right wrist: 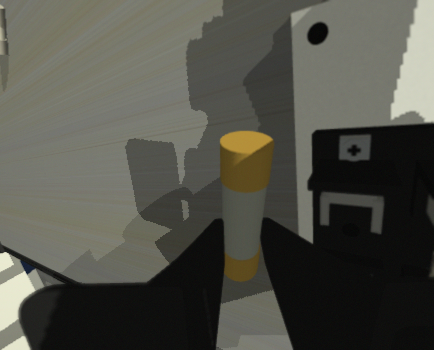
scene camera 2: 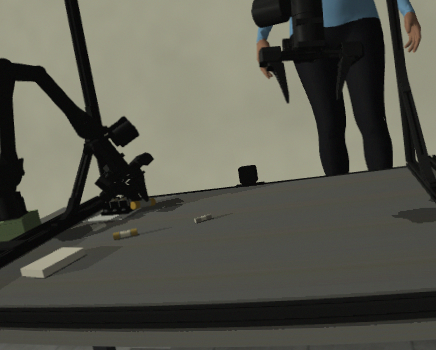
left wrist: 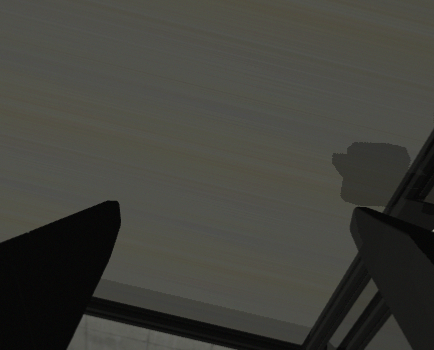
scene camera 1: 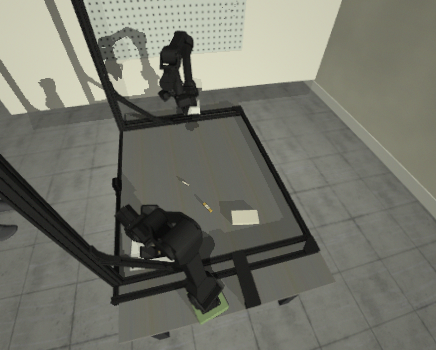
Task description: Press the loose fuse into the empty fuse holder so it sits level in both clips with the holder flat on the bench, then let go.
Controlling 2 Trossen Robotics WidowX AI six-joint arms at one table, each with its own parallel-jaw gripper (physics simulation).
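Places are measured from the left arm's base along level axes (x ahead, y left, z up), in centimetres.
Pixels of known places: left gripper, fingertip midpoint: (scene camera 2: pixel 313 101) (left wrist: pixel 236 215) (scene camera 1: pixel 183 111); right gripper, fingertip midpoint: (right wrist: pixel 241 226) (scene camera 2: pixel 145 203); right arm's base at its link origin: (scene camera 2: pixel 12 217) (scene camera 1: pixel 207 299).
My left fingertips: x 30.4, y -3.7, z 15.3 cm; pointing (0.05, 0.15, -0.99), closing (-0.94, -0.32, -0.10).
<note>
Behind a point stands the place of what it marks.
My right gripper (right wrist: pixel 241 226) @(z -5.0, x 80.5, y -17.6 cm) is shut on a fuse (right wrist: pixel 245 165) @(z -3.4, x 81.7, y -13.8 cm) with gold caps and a pale body. The fuse points up the right wrist view, apart from the black fuse holder (right wrist: pixel 350 172) @(z -3.9, x 84.9, y -13.9 cm) at its right. A grey metal clip (right wrist: pixel 377 200) @(z -3.2, x 85.6, y -14.4 cm) on the holder shows no fuse in it; the holder's right part is cut off. The holder sits on a white plate (right wrist: pixel 330 85) @(z -6.3, x 83.9, y -11.4 cm) (scene camera 2: pixel 102 219) @(z -6.3, x 88.8, y -9.1 cm). In scene camera 1 my right arm largely hides holder and fuse. My left gripper (scene camera 2: pixel 313 100) @(z 15.3, x 30.4, y -3.7 cm) (left wrist: pixel 236 215) @(z 15.3, x 30.4, y -3.7 cm) is open and empty, high above the table.
A gold-capped fuse (scene camera 1: pixel 207 206) @(z -5.1, x 71.7, y 4.7 cm) (scene camera 2: pixel 125 234) @(z -5.7, x 71.3, y 5.3 cm) and a smaller silver-capped fuse (scene camera 1: pixel 185 182) @(z -5.6, x 57.4, y -4.6 cm) (scene camera 2: pixel 203 218) @(z -5.9, x 57.3, y -4.2 cm) lie on the table. A white block (scene camera 1: pixel 245 217) @(z -5.0, x 78.6, y 20.0 cm) (scene camera 2: pixel 52 262) @(z -5.0, x 76.2, y 22.1 cm) lies near them. Black frame rails edge the table. A person (scene camera 2: pixel 345 90) stands behind it.
</note>
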